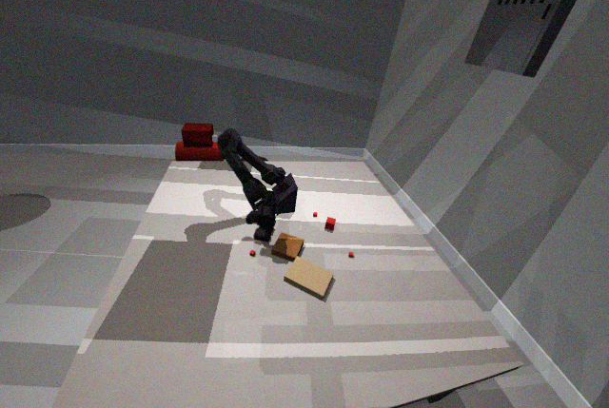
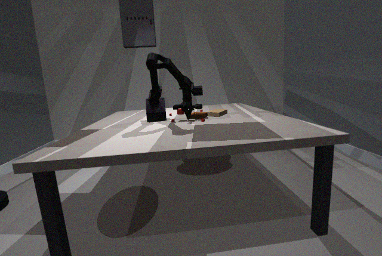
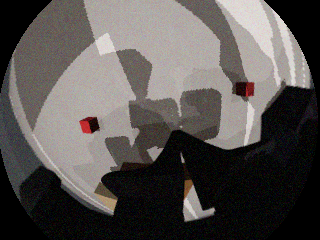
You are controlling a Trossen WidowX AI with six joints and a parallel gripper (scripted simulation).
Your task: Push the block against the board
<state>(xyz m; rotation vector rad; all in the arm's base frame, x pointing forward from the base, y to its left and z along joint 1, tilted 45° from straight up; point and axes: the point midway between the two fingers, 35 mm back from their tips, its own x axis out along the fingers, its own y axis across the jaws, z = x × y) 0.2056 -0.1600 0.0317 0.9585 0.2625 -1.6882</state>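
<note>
Now: the square block 80 mm ahead of my gripper tip, 70 mm to the left of it and 10 mm above it. From my gripper tip the other things lie so: board: 240 mm ahead, 110 mm to the left, 10 mm above; then red cube: 300 mm to the left, 10 mm above.
</note>
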